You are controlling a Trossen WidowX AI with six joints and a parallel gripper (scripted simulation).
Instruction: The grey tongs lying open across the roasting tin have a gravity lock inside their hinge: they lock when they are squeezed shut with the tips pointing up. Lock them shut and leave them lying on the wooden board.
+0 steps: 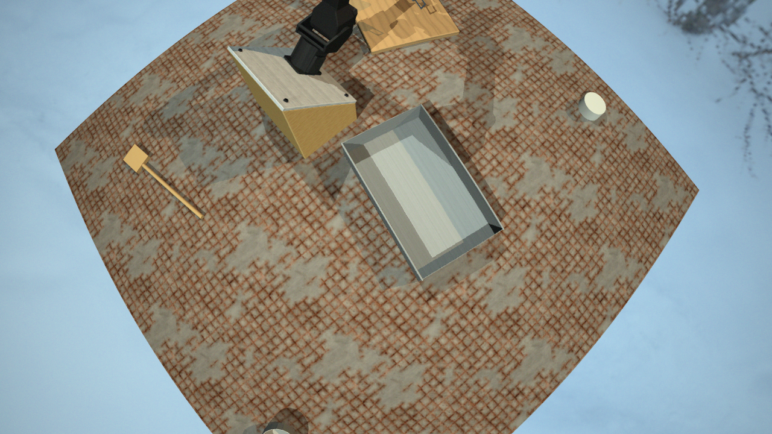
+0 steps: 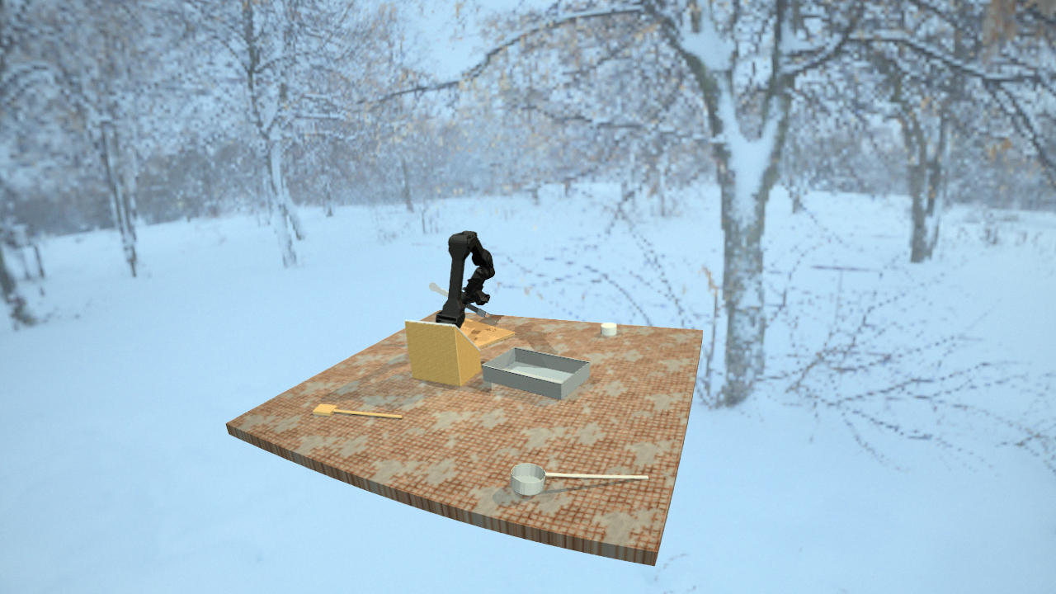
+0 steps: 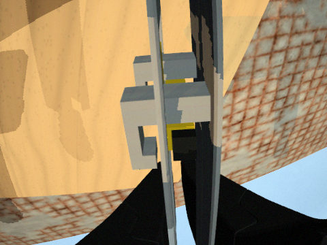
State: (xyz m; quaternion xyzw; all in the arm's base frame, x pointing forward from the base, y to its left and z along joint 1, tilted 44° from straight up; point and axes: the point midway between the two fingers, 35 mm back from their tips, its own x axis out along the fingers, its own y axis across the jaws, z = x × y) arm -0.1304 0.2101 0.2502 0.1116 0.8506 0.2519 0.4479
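My gripper tip is now 10 cm above the wooden board and 3 cm to the right of it. Also, from my gripper tip: small white cylinder 57 cm ahead, 24 cm to the left, 9 cm below; then yellow piece 6 cm ahead, 2 cm above, 1 cm to the left; then grey roasting tin 49 cm ahead, 27 cm to the right, 8 cm below.
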